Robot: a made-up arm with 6 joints.
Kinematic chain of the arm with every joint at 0, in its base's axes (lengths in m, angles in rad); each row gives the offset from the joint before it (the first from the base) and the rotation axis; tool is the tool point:
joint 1: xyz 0 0 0.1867 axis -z
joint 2: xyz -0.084 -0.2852 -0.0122 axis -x
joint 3: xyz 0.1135 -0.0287 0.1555 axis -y
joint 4: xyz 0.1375 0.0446 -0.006 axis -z
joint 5: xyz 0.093 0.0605 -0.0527 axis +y
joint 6: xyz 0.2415 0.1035 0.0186 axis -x
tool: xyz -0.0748 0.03 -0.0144
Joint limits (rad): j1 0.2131..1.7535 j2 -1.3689..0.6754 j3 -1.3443..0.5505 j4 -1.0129..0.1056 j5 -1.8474..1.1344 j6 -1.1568..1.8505
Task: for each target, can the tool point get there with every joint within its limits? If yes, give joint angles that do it. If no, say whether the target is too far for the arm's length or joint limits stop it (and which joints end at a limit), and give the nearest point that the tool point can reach.
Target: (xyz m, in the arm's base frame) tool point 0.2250 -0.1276 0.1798
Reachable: yes | joints 0.7485 0.3567 0.2105 -0.7344 0.0318 0.7101
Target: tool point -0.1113 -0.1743 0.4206
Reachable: yes | joints 1.5162 -0.6401 -0.8957 -0.8675 -0.9814 0.7737
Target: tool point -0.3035 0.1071 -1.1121
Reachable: no: too far | nearest point -0.2748 0.0397 -0.1537 | short by 0.961 m
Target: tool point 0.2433 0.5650 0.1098
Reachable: no: joint limits stop it (at a limit: joint 1, joint 3, joint 4, joint 5) | nearest point 0.0037 0.1625 0.1347 | short by 0.469 m
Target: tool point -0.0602 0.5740 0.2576
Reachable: no: joint limits stop it (at a limit: joint 1, joint 3, joint 4, joint 5) | nearest point -0.0608 0.1779 0.3063 | short by 0.399 m
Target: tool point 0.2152 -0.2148 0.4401
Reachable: yes | joints 0.3690 -0.7155 0.0142 -0.6644 -0.0383 1.4540
